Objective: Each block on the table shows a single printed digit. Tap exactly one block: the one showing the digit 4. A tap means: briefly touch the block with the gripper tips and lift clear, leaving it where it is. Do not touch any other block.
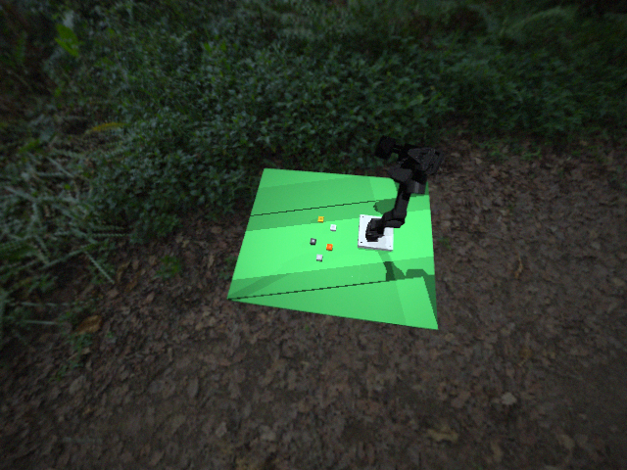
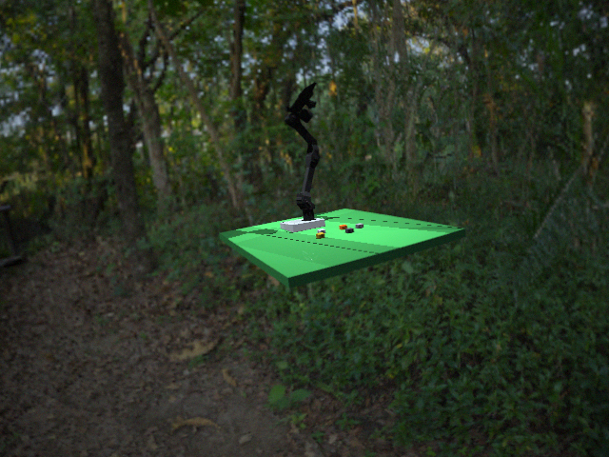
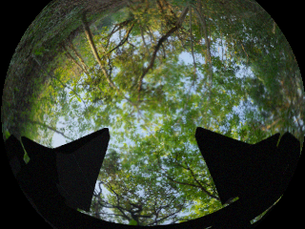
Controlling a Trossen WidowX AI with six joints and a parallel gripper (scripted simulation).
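Now: the yellow block 78 cm below my gripper tip, 22 cm to the right of it and 19 cm ahead of it.
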